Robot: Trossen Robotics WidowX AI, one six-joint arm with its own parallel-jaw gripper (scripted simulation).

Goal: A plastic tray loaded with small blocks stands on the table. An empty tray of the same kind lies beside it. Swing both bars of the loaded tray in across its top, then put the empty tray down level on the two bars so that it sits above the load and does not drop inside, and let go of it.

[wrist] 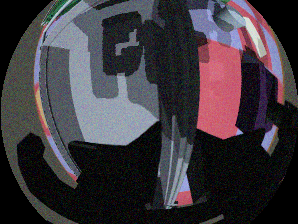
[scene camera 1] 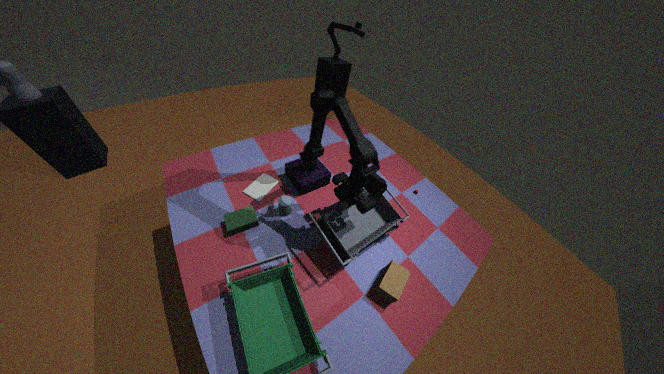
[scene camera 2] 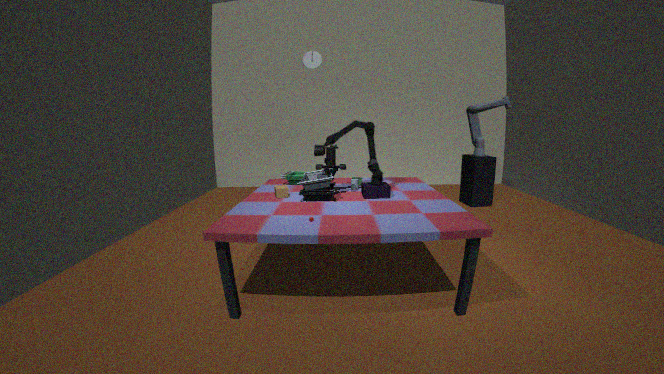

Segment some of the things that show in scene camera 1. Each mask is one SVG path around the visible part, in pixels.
My gripper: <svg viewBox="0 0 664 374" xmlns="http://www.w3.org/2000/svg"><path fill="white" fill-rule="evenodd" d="M333 176L332 182L335 185L339 185L334 188L334 193L340 202L349 203L348 207L356 205L361 214L365 214L374 208L375 202L370 197L364 198L362 184L354 183L350 176L344 172Z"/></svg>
A green block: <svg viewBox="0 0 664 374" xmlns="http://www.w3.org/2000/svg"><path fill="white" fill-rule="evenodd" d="M253 205L223 214L227 232L230 236L255 226L260 226Z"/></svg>
